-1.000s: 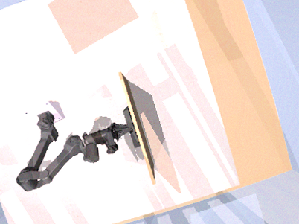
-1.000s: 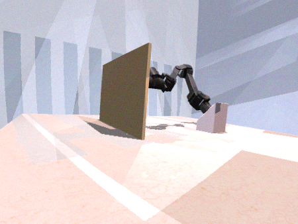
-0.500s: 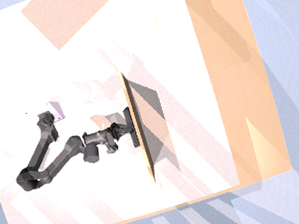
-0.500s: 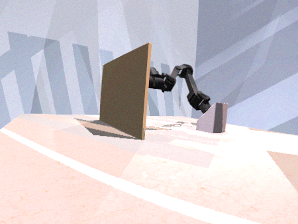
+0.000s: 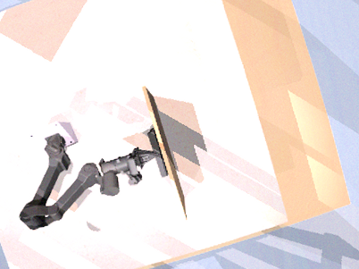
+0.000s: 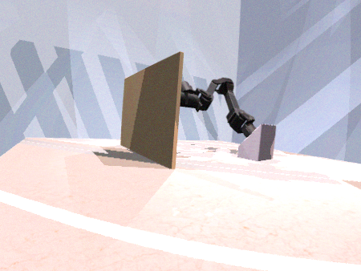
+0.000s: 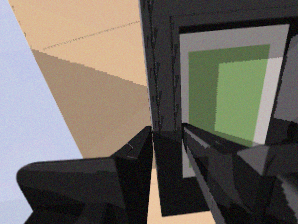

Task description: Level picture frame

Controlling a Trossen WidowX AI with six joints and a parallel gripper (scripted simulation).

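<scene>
Right now my gripper tip is 1 cm short of the picture frame and 5 cm above it. Also, from my gripper tip: tan wall panel (2 cm ahead, 6 cm below).
</scene>
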